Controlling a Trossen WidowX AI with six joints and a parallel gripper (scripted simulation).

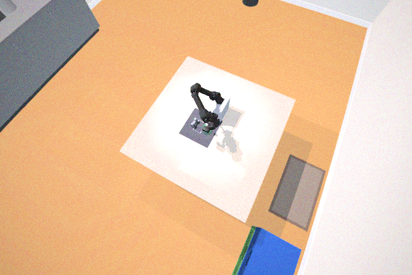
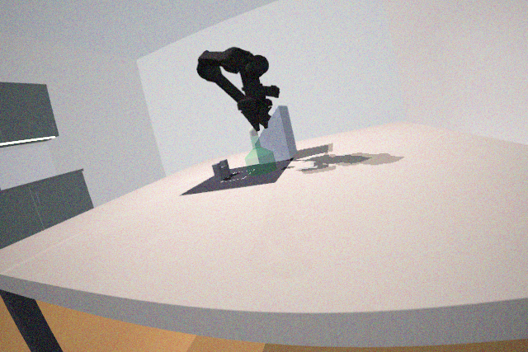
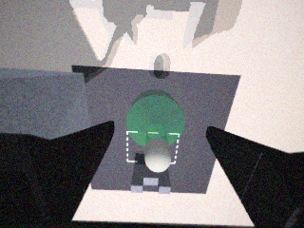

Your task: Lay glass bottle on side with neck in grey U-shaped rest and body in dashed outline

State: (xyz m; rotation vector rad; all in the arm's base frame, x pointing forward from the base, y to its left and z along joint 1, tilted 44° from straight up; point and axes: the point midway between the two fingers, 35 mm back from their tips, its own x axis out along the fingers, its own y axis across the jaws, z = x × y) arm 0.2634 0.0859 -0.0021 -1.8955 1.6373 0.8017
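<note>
The green glass bottle is 30 mm to the right of my gripper tip and 50 mm below it. Round my gripper tip: dark grey mat: 10 mm ahead, 110 mm to the right, 140 mm below.
</note>
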